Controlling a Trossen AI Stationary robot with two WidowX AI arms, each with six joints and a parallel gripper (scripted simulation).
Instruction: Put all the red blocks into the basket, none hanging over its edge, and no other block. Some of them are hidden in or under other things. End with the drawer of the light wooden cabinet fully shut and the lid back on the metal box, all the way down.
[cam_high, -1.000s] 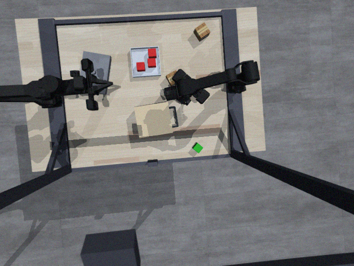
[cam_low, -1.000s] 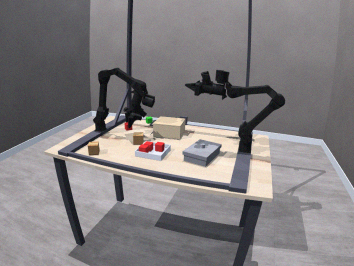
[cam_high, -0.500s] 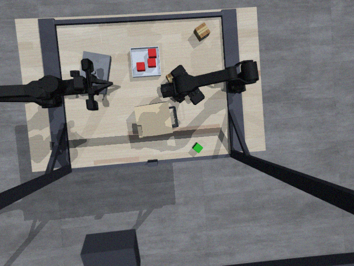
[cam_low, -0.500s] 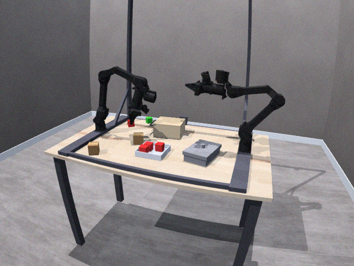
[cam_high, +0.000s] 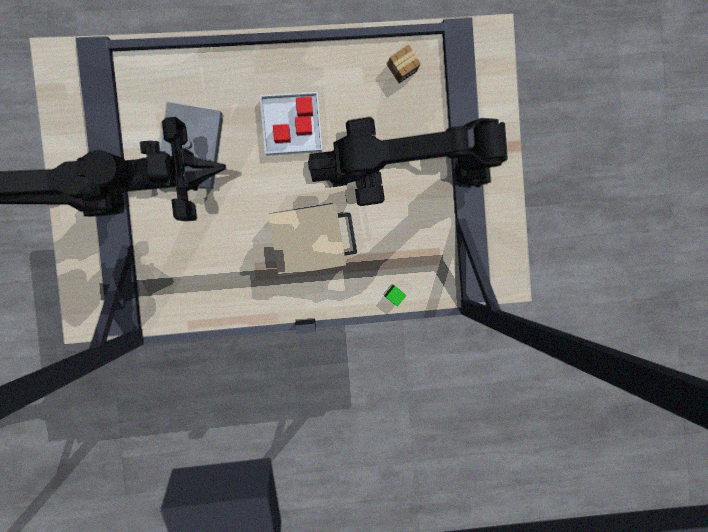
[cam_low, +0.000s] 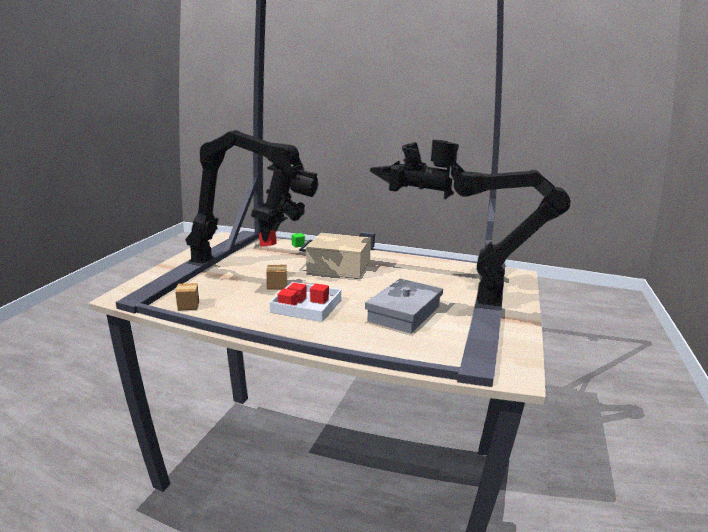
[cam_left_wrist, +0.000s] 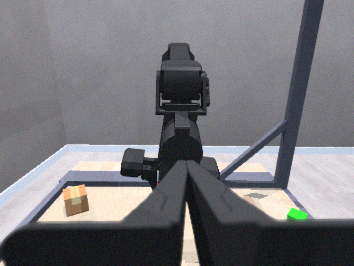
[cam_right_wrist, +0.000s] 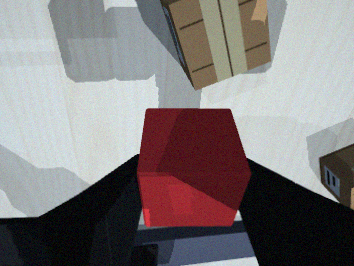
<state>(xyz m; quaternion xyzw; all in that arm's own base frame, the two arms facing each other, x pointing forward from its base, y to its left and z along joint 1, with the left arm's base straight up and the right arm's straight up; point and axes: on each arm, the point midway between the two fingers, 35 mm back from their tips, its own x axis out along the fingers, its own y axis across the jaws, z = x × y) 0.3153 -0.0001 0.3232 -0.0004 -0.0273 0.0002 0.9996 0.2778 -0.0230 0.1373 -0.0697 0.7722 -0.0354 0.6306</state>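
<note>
Now: the white basket 17 cm to the left of my right hand, 14 cm below it and 14 cm ahead of it. From my right hand the other things lie so: drawer 16 cm behind, 14 cm to the left, 12 cm below; then light wooden cabinet 16 cm behind, 15 cm to the left, 12 cm below; then grey metal lid 42 cm to the left, 11 cm below, 9 cm ahead.
</note>
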